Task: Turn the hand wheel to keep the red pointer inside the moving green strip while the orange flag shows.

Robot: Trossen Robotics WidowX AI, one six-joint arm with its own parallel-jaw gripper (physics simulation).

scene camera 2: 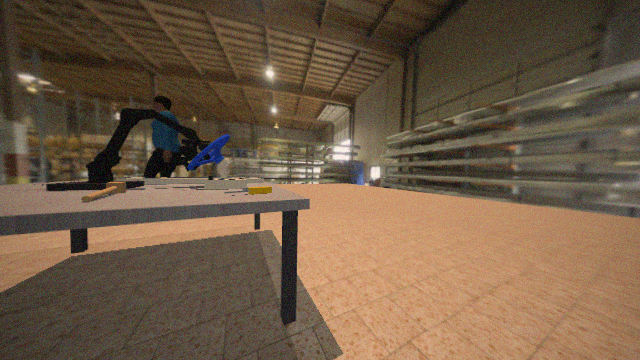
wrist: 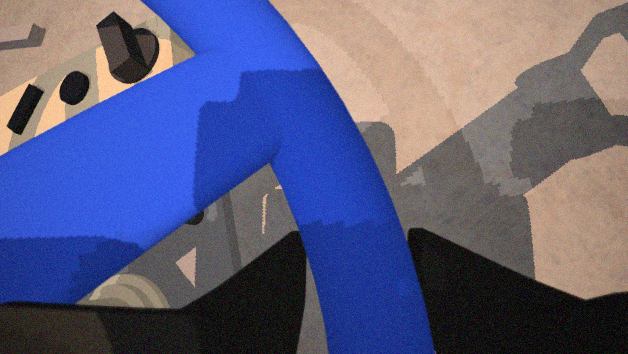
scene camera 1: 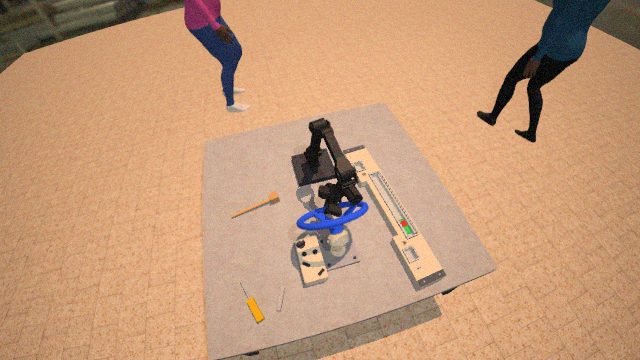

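Seen in the pictures: gripper, fingertip midpoint: (scene camera 2: 191, 170) (wrist: 356, 243) (scene camera 1: 324, 211); arm's base, origin of the base link: (scene camera 2: 100, 182) (scene camera 1: 313, 162).
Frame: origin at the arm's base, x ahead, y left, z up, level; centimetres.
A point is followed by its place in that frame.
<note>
The blue hand wheel (scene camera 1: 311, 225) {z 26.5, x 51.3, y -17.4 cm} (scene camera 2: 215, 152) {z 17.4, x 47.9, y -14.7 cm} (wrist: 350, 165) {z 9.3, x 35.2, y -8.8 cm} stands tilted on a pale pedestal (scene camera 1: 338, 242) {z 13.8, x 55.8, y -8.6 cm}. My gripper (scene camera 1: 334, 206) {z 6.7, x 36.0, y -7.2 cm} (wrist: 356, 243) {z 6.7, x 36.0, y -7.2 cm} is shut on the wheel's rim, with one black finger on each side of it in the wrist view. The long cream gauge (scene camera 1: 425, 270) {z 1.3, x 77.4, y 22.9 cm} lies to the right of the wheel in scene camera 1. The red pointer (scene camera 1: 404, 223) {z 1.1, x 53.8, y 26.3 cm} overlaps the upper part of the green strip (scene camera 1: 409, 230) {z 1.1, x 58.0, y 26.6 cm}, near the lower end of the slot; green shows beside and below it. No orange flag can be made out.
A cream box with black knobs (scene camera 1: 313, 270) (wrist: 82, 60) sits beside the pedestal. A wooden mallet (scene camera 1: 255, 204) {z -0.2, x 14.8, y -37.2 cm} (scene camera 2: 105, 192) {z -1.2, x 16.0, y -40.8 cm}, a yellow-handled screwdriver (scene camera 1: 255, 309) {z -0.1, x 65.5, y -49.0 cm} (scene camera 2: 260, 190) {z -1.4, x 65.0, y -50.9 cm} and a thin pale stick (scene camera 1: 281, 300) {z -1.5, x 65.2, y -37.9 cm} lie on the table (scene camera 1: 230, 165) {z -2.9, x -20.7, y -46.2 cm}. Two people stand on the floor beyond the table.
</note>
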